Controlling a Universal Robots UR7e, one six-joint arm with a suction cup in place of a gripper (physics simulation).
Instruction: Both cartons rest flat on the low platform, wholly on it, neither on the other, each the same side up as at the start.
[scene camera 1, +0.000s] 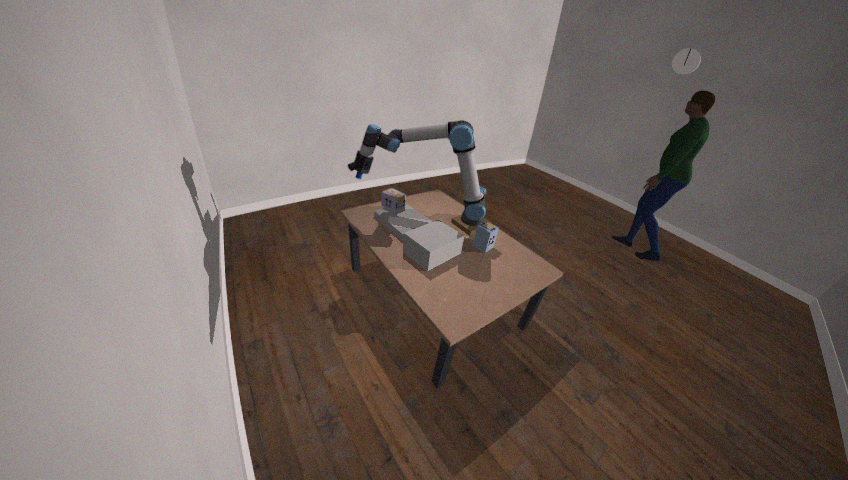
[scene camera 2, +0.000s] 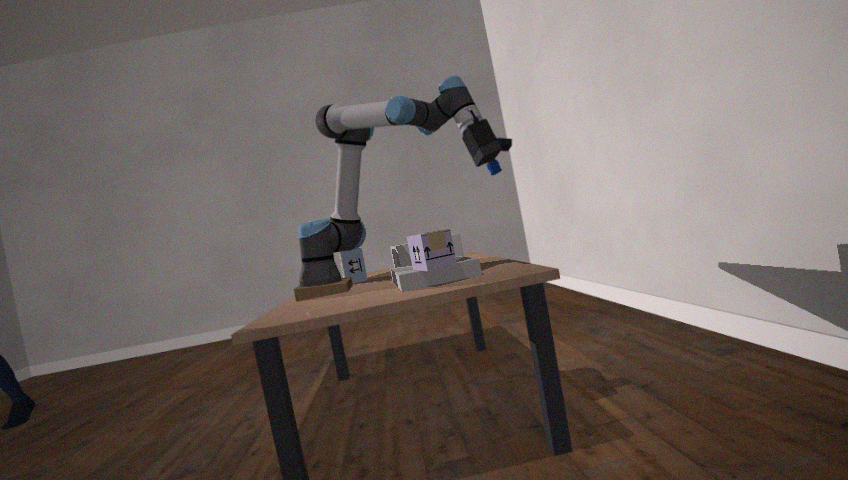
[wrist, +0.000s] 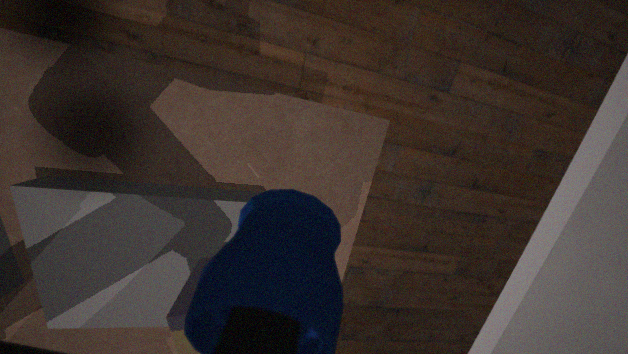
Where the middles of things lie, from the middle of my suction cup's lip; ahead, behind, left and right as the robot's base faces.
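Scene:
Suction cup 270 mm above low grey platform (scene camera 2: 405, 278), 200 mm past it, 190 mm to the right of it. Tall grey block (scene camera 1: 430, 245): a good way below my suction cup, some way behind, far to the left.

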